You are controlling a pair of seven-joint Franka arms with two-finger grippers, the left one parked.
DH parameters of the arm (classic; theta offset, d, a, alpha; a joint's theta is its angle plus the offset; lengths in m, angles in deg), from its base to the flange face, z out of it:
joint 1: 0 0.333 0 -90
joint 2: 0 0 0 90
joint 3: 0 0.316 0.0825 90
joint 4: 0 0 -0.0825 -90
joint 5: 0 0.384 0 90
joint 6: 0 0 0.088 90
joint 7: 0 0.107 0 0
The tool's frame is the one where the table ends.
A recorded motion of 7 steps. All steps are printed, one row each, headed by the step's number.
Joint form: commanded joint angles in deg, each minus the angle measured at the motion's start. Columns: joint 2, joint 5, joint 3, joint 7, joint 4, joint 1, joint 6.
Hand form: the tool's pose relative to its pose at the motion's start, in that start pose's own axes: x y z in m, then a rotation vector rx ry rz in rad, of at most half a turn. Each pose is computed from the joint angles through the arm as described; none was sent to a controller.
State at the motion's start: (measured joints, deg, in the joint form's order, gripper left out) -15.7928 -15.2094 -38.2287 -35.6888 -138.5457 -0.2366 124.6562
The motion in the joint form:
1: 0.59 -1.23 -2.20 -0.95 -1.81 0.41 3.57
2: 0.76 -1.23 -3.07 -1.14 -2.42 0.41 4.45
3: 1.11 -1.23 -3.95 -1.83 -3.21 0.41 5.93
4: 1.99 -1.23 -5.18 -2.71 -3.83 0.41 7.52
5: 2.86 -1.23 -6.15 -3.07 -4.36 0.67 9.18
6: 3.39 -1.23 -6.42 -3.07 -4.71 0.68 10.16
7: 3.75 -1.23 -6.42 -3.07 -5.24 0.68 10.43
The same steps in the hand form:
1: -0.0083 0.0057 0.0154 -0.0161 0.0086 -0.0072
2: -0.0131 0.0083 0.0212 -0.0129 0.0108 0.0015
3: -0.0175 0.0106 0.0283 -0.0135 0.0162 0.0009
4: -0.0232 0.0153 0.0375 -0.0151 0.0156 0.0033
5: -0.0257 0.0178 0.0452 -0.0203 0.0173 0.0062
6: -0.0265 0.0183 0.0496 -0.0242 0.0175 0.0089
7: -0.0273 0.0158 0.0550 -0.0195 0.0092 0.0068

